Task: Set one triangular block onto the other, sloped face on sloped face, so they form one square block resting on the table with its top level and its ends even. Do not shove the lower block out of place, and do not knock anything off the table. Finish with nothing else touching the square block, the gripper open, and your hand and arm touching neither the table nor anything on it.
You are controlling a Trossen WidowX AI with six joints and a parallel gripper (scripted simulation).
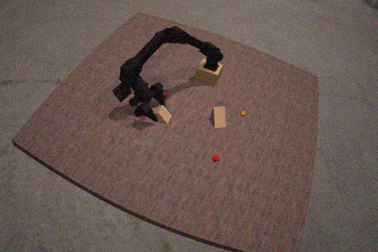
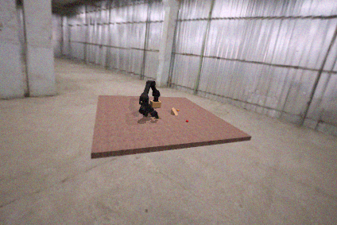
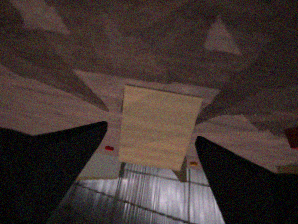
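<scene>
Now: gripper tip 1 cm below the tan triangular block. Also, from my gripper tip: orange cube: 21 cm behind, 31 cm to the left, 1 cm below; small red piece: 12 cm behind, 4 cm to the right, 1 cm below.
</scene>
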